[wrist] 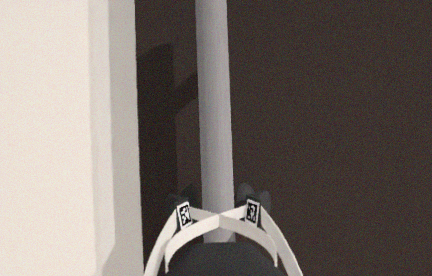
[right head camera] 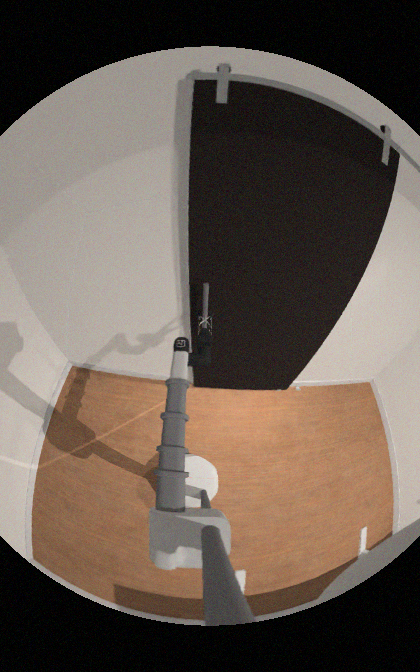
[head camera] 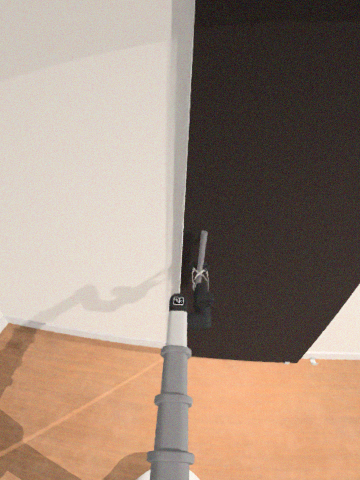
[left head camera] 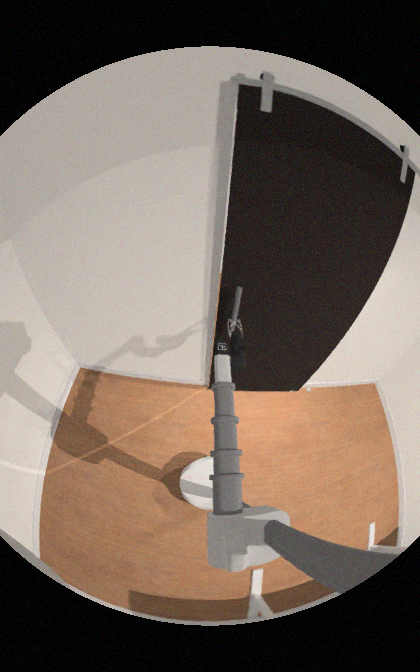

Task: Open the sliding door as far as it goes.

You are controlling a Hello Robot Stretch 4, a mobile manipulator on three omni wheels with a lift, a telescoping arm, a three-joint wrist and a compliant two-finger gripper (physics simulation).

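Frame: origin at the robot's base, x left, y back, z up, level; centimetres.
Where they show: robot's base, origin of the base link: [right head camera: 189, 479] [left head camera: 208, 481].
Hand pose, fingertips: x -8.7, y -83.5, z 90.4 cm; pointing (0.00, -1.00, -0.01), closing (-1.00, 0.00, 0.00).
Observation:
Each offset is from my fingertips to the top centre of the thing. "*": to the spot under its first point.
The dark sliding door [head camera: 280, 150] [left head camera: 310, 225] [right head camera: 285, 200] [wrist: 345, 125] stands with its left edge along the pale frame at the left. Its upright grey bar handle @[* dx -0.3, dy +6.3, dz +13.5 cm] [head camera: 203, 247] [left head camera: 238, 300] [right head camera: 205, 297] [wrist: 215, 110] is near that edge. My gripper [head camera: 200, 270] [left head camera: 235, 322] [right head camera: 205, 319] [wrist: 217, 198] is shut on the lower part of the handle, one fingertip close against each side. The fingertips are partly hidden behind the finger bands in the wrist view.
A grey rail [left head camera: 327, 106] [right head camera: 300, 92] with two hangers runs above the door and on to the right. The pale frame [wrist: 122, 125] and a white wall [head camera: 85, 175] are left of the handle. A small white stop @[* dx -97.8, dy +2.9, dz -92.9 cm] [head camera: 313, 361] is on the floor right of the door.

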